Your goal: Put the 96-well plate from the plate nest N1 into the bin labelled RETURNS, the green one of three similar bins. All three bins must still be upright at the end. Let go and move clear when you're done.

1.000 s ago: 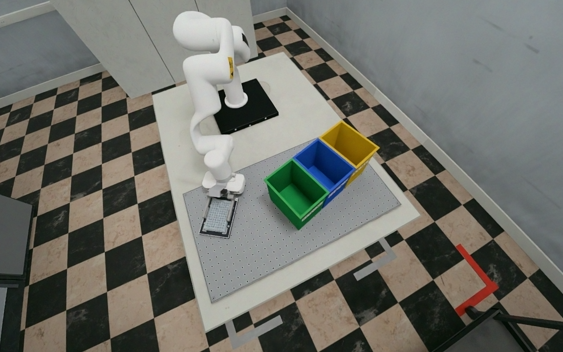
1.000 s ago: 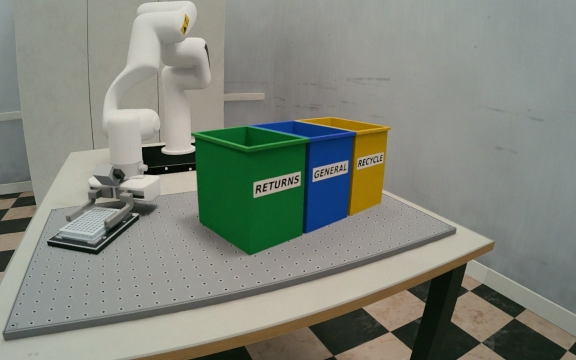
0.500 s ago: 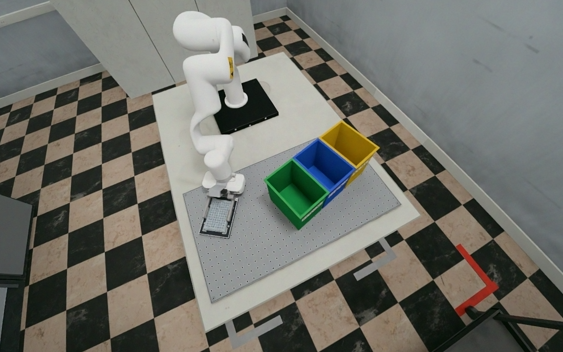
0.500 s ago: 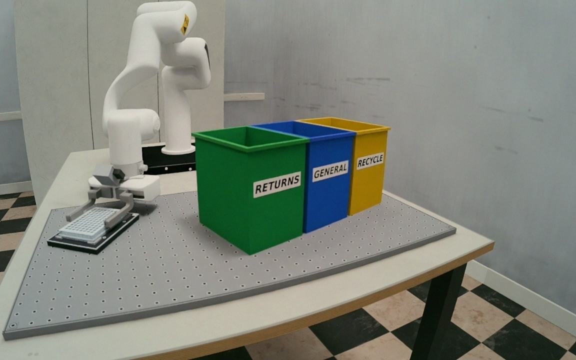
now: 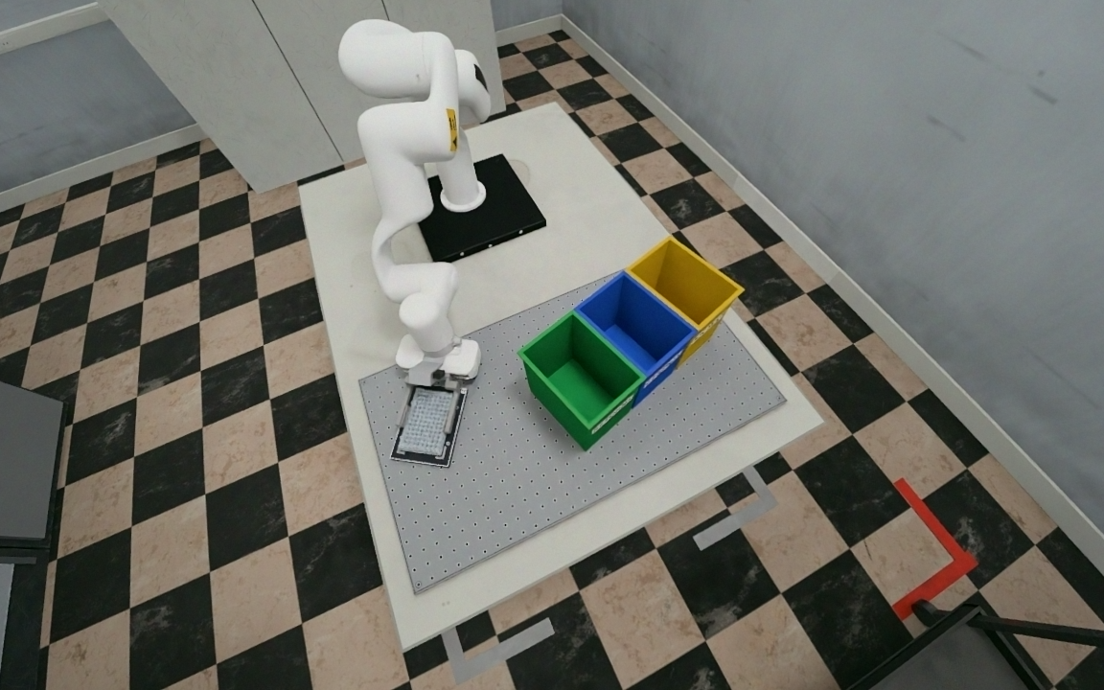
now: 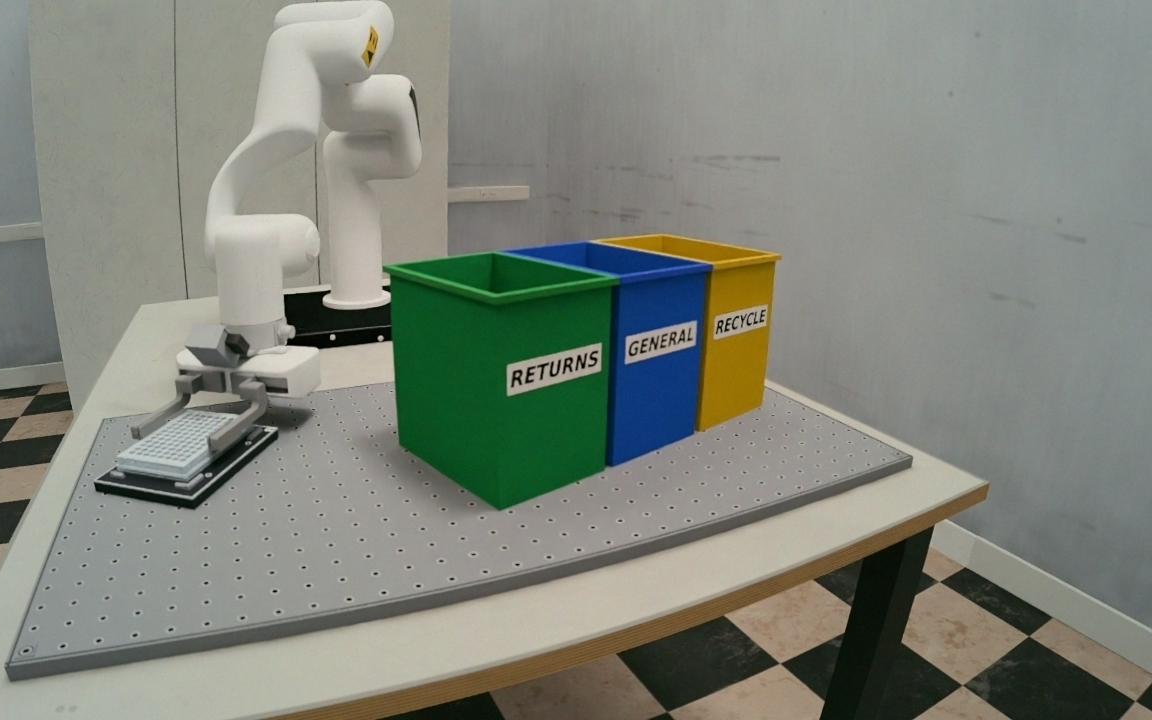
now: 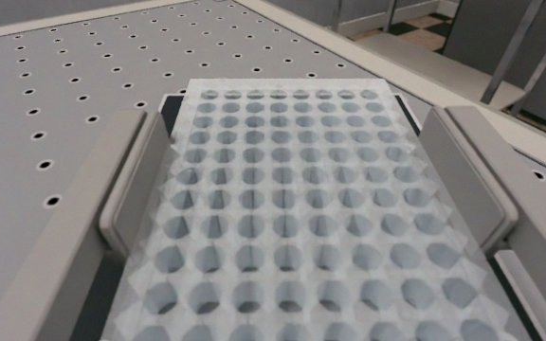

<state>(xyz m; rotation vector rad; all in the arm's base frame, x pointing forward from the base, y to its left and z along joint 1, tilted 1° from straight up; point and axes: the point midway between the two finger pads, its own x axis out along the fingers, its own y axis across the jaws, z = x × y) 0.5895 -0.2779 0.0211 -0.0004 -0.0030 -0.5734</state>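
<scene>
Now: hand 30 mm above the black plate nest N1. Round my hand: green returns bin 290 mm to the left, 90 mm ahead, 60 mm above; then clear 96-well plate 10 mm below; then blue general bin 420 mm to the left, 60 mm above, 50 mm ahead.
</scene>
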